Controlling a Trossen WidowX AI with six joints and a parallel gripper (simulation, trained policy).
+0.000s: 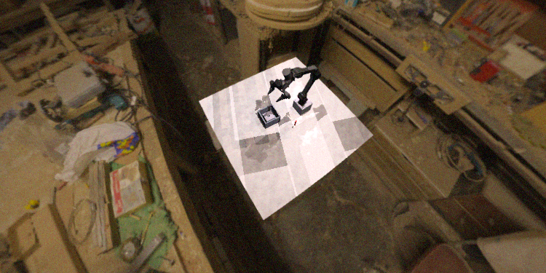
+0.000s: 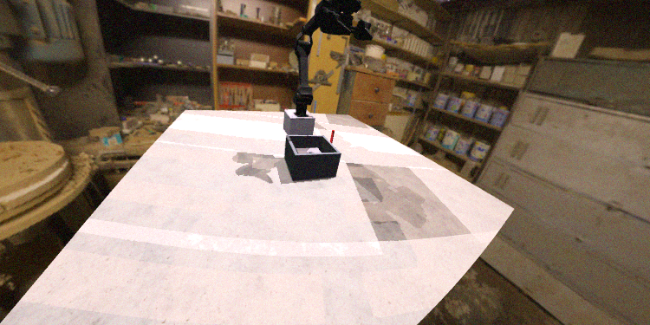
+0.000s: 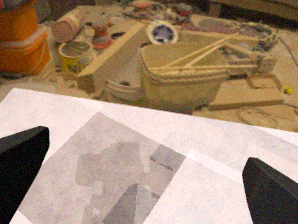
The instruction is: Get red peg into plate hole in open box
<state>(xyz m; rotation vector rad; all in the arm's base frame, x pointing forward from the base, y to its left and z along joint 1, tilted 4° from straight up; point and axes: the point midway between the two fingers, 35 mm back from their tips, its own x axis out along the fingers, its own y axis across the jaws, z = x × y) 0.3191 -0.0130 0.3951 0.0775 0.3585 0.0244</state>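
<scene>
My gripper tip is 43 cm above the red peg, 20 cm past it and 13 cm to the right of it. Also, from my gripper tip: dark box: 44 cm below, 8 cm to the right, 5 cm behind.
</scene>
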